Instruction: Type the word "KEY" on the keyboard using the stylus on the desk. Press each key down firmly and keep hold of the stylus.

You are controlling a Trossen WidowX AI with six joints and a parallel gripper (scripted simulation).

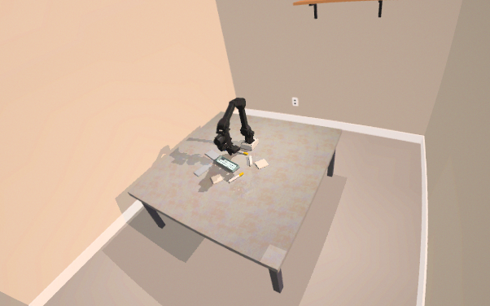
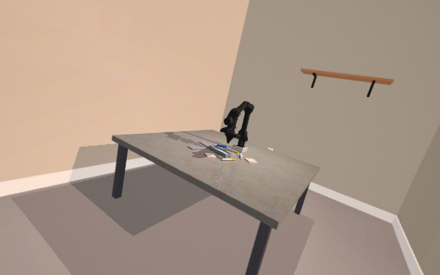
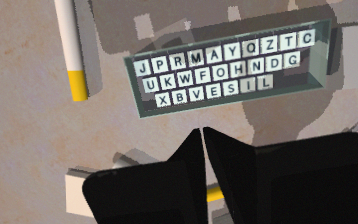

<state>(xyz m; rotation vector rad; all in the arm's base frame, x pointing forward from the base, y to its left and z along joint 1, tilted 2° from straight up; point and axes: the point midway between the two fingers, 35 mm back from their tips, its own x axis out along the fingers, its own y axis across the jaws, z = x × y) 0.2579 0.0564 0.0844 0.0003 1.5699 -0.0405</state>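
My gripper tip is 10 cm past the blue stylus, 19 cm to the left of it and 9 cm above it. Also, from my gripper tip: white stick 10 cm behind, 9 cm to the left, 9 cm below; then cream pad 18 cm ahead, 1 cm to the left, 9 cm below; then keyboard 3 cm ahead, 4 cm to the right, 8 cm below.
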